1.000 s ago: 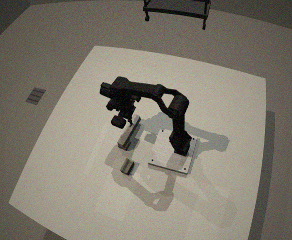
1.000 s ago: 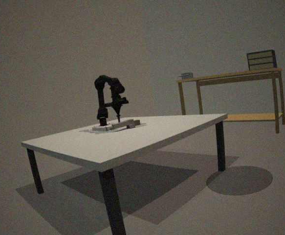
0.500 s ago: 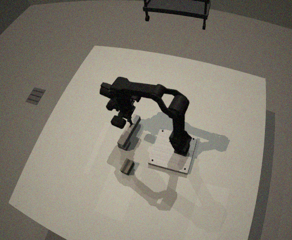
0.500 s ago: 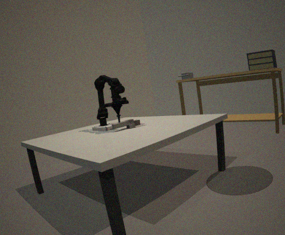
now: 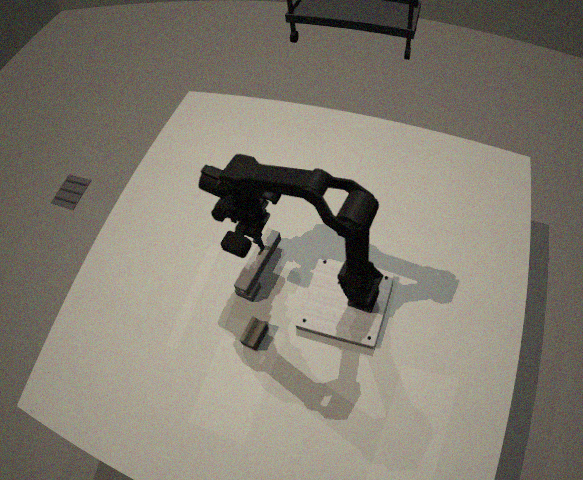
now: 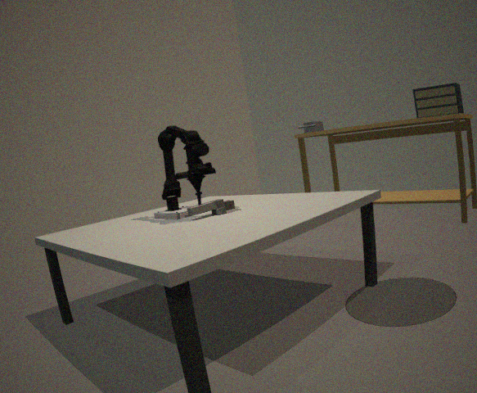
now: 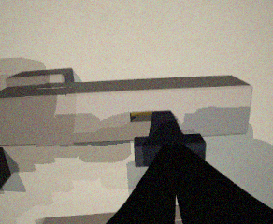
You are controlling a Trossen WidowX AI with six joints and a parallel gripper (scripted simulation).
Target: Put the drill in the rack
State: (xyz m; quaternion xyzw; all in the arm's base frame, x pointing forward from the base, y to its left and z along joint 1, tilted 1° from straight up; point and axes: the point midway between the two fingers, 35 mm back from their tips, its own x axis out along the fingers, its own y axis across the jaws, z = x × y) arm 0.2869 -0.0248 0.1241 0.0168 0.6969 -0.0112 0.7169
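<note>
The blue key is 3 cm below my gripper tip. From my gripper tip the other things lie so: grey fixture block: 4 cm to the left, 8 cm below; then rack: 7 cm behind, 21 cm to the left, 10 cm below.
</note>
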